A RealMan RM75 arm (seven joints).
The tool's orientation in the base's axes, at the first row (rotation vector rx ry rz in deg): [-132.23, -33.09, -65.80]
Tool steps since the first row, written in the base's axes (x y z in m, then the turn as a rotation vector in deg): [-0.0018, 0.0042, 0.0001, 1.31, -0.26, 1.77]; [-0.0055, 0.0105, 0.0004, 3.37, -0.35, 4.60]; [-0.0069, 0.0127, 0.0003, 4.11, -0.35, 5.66]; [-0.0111, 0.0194, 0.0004, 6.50, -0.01, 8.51]
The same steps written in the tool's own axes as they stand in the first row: [-0.0003, -0.0044, 0.0014, 2.14, 0.52, -0.28]; [-0.0012, -0.0115, 0.0027, 5.58, 1.08, -0.56]; [-0.0017, -0.0140, 0.0032, 6.86, 1.25, -0.67]; [-0.0029, -0.0217, 0.0046, 10.57, 1.65, -0.50]
